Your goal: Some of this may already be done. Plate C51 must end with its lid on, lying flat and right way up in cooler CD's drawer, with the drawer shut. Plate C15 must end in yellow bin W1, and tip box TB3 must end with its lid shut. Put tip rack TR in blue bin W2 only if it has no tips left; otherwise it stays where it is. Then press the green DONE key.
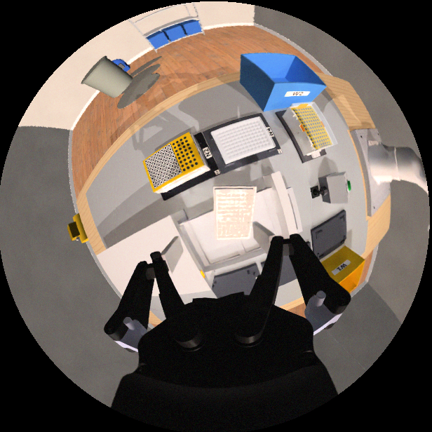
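Observation:
My gripper [216, 237] is open and empty, its fingertips near the lower edge of a pale, brightly lit plate [235, 212]. That plate is over the open white drawer [200, 240]; its lid and label cannot be made out. A white gridded plate [243, 139] lies on nest N4. A yellow-topped tip rack [176, 162] on nest N2 has grey round tips on its left part and dark holes on its right part. A yellow-topped box [314, 129] with clear walls stands below blue bin W2 [257, 82]; its lid state is unclear. Yellow bin W1 [356, 261] is at lower right.
The white cooler body [145, 255] lies left of the drawer, whose upright front panel [287, 202] is at the right. A grey box [335, 188] carries the green key [349, 185]. Dark nests [329, 232] [235, 280] lie nearer. A robot arm base [390, 165] is at the right.

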